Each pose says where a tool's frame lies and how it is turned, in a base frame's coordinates. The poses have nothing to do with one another.
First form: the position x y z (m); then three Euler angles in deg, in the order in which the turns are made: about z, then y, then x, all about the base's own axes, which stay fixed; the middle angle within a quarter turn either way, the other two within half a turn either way.
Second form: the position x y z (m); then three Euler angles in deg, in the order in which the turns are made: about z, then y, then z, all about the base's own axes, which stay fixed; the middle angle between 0 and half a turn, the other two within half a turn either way. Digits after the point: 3 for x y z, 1 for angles.
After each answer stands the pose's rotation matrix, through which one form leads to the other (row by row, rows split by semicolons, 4 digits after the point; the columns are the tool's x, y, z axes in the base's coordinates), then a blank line. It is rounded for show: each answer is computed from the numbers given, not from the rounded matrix.
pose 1, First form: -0.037, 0.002, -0.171, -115.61, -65.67, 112.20
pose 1, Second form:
-0.037, 0.002, -0.171, -46.0, 99.0, -157.3
-0.1781 0.3715 -0.9112; 0.7054 -0.5974 -0.3815; -0.6861 -0.7107 -0.1557

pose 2, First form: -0.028, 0.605, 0.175, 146.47, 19.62, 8.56
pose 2, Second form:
-0.028, 0.605, 0.175, 170.6, 21.3, -22.7
-0.7852 -0.5203 0.3358; 0.5046 -0.8519 -0.1402; 0.3590 0.0593 0.9314

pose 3, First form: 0.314, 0.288, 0.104, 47.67, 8.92, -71.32
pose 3, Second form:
0.314, 0.288, 0.104, -39.3, 71.6, 80.6
0.6653 -0.7303 0.1551; 0.1379 0.3243 0.9359; -0.7338 -0.6012 0.3164

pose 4, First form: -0.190, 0.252, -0.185, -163.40, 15.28, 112.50
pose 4, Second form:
-0.190, 0.252, -0.185, -67.2, 111.7, -73.5
-0.9244 0.2756 0.2635; -0.1240 0.4363 -0.8912; -0.3606 -0.8566 -0.3692

